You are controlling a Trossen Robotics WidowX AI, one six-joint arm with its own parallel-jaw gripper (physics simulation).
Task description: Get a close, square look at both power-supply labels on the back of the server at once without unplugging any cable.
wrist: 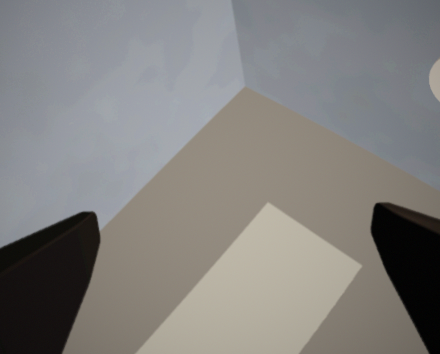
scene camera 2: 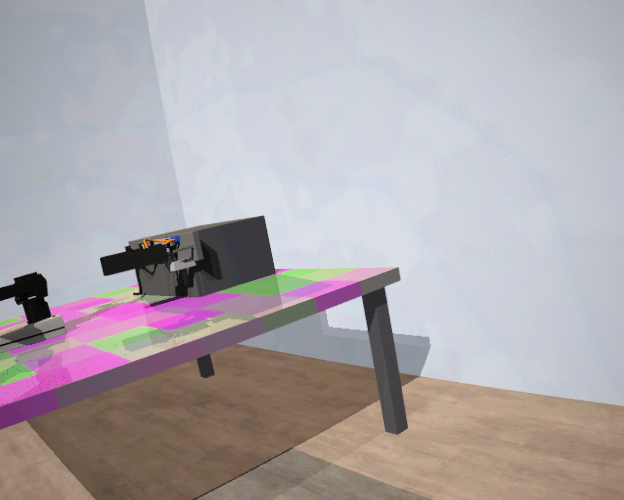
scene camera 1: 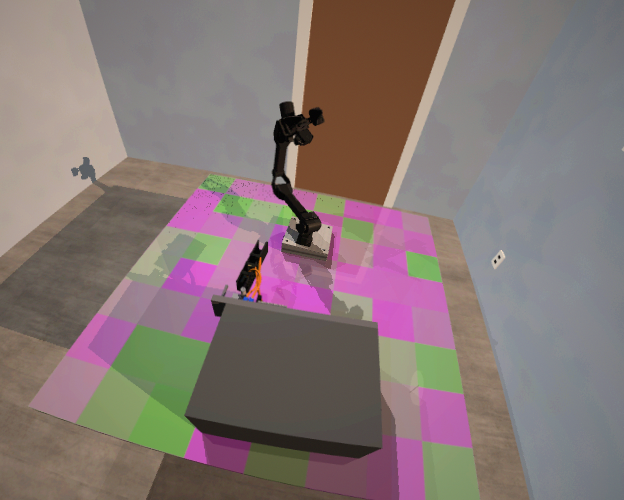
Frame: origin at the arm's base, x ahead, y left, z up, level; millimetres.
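Seen in the pictures: gripper, fingertip midpoint: (wrist: 236,222) (scene camera 1: 312,114); arm's base at its link origin: (scene camera 2: 39,319) (scene camera 1: 304,240).
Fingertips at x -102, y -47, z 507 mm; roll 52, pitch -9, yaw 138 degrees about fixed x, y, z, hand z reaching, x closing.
Offsets run from my fingertips to a thing's top centre. "pt": to the spot under its first point.
The grey box-shaped server (scene camera 1: 291,375) (scene camera 2: 239,252) stands on the table; its back faces the arm's base. A black hinged bar @[dz -349, dx +405, dy -83 mm] (scene camera 1: 251,266) (scene camera 2: 132,260) juts from one side of that back, with orange cables @[pt dz -387, dx +437, dy -52 mm] (scene camera 1: 258,275) (scene camera 2: 156,241) along it and a blue plug @[pt dz -356, dx +557, dy -43 mm] (scene camera 1: 248,299) (scene camera 2: 177,239) at the server end. The power-supply labels do not show in any view. My gripper (wrist: 236,222) is open and empty, its two dark fingers wide apart. It is high above the table, and the wrist view faces the ceiling and walls.
My arm (scene camera 1: 279,156) rises from a pale base plate (scene camera 1: 329,240) (scene camera 2: 52,328) behind the server. The table (scene camera 1: 440,364) (scene camera 2: 291,317) has a pink and green checkered top. A brown door (scene camera 1: 375,93) is behind the arm. A pale panel (wrist: 250,285) shows on the ceiling.
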